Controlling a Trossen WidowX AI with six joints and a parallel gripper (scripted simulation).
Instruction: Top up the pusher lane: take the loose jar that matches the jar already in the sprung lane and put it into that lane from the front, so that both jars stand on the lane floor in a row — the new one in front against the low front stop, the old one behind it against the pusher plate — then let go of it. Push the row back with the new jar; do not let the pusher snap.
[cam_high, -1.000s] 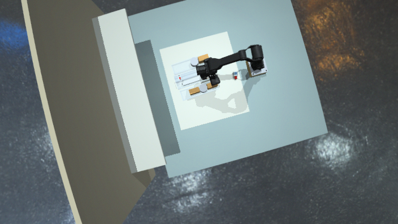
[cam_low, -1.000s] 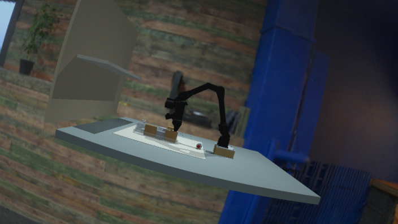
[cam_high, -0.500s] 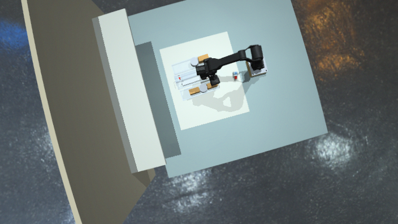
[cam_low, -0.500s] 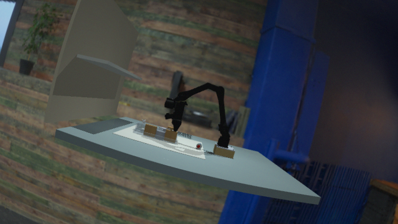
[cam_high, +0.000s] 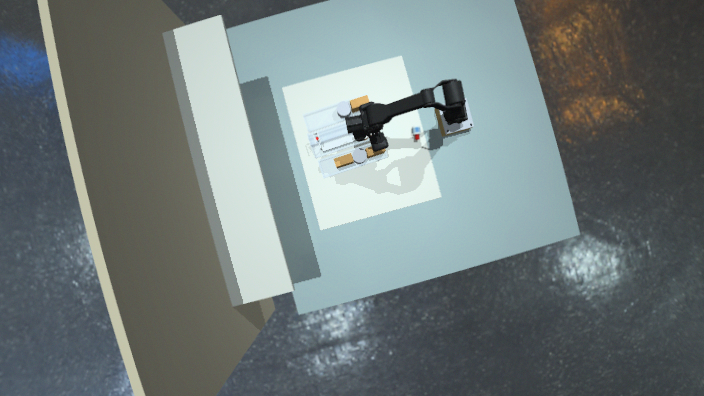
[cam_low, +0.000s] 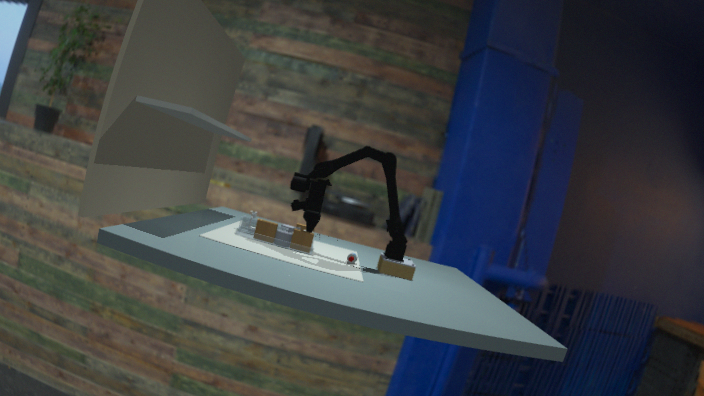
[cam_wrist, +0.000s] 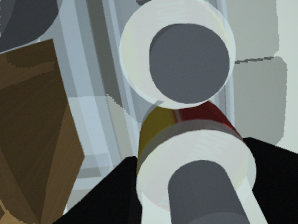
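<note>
The lane is 140 mm ahead of my gripper tip, 40 mm to the right of it and 30 mm below it. Also, from my gripper tip: small jar 170 mm behind, 80 mm to the left, 30 mm below; then shelf 500 mm ahead, 320 mm above, 60 mm to the right; then red mark 220 mm ahead, 60 mm to the right, 20 mm above.
</note>
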